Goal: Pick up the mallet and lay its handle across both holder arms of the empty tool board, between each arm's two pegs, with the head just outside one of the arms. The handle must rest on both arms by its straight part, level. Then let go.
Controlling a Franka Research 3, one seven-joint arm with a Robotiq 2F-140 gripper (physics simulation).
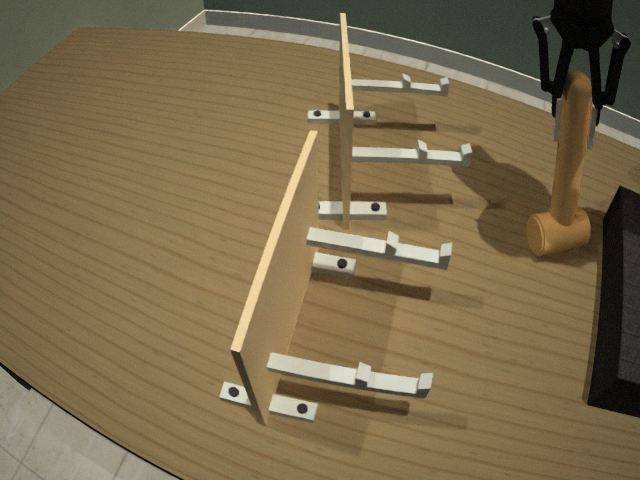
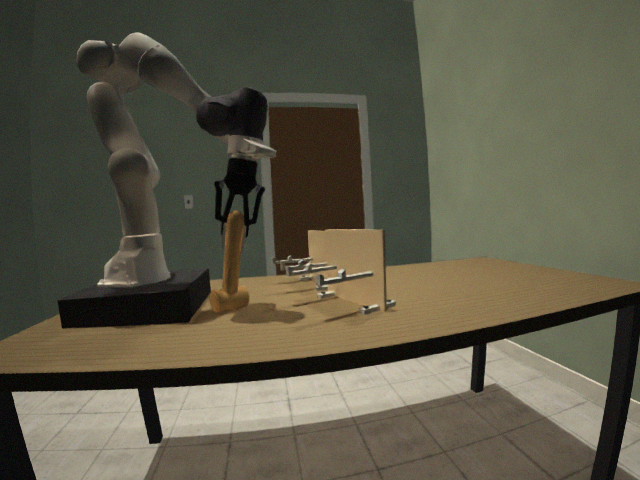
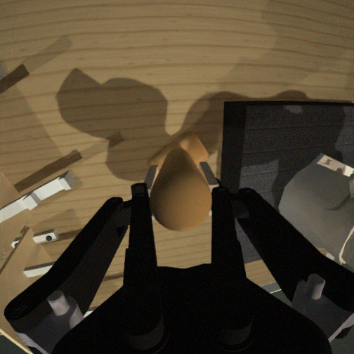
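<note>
My gripper (image 1: pixel 574 126) (image 2: pixel 234 232) (image 3: pixel 179 174) points down and is shut on the upper handle of the orange mallet (image 1: pixel 566 191) (image 2: pixel 231 273) (image 3: pixel 180 207). The handle is near upright, leaning slightly, with the head at the bottom. The head is very close to the table top; I cannot tell whether it touches. The near tool board (image 1: pixel 281 289) (image 2: pixel 351 253) has two white arms (image 1: pixel 315 366) (image 1: pixel 351 241), each with two upright pegs. The far tool board (image 1: pixel 346 77) has two similar arms (image 1: pixel 382 153) (image 1: pixel 379 84). Nothing lies on any arm. The mallet is apart from both boards, on their peg side.
The robot's black base block (image 1: pixel 610 310) (image 2: pixel 134 307) (image 3: pixel 234 150) stands close beside the mallet head, on the side away from the boards. White feet with black bolts (image 1: pixel 293 407) (image 1: pixel 367 209) stick out under the boards. The wooden table (image 1: pixel 155 155) (image 2: pixel 491 289) carries everything.
</note>
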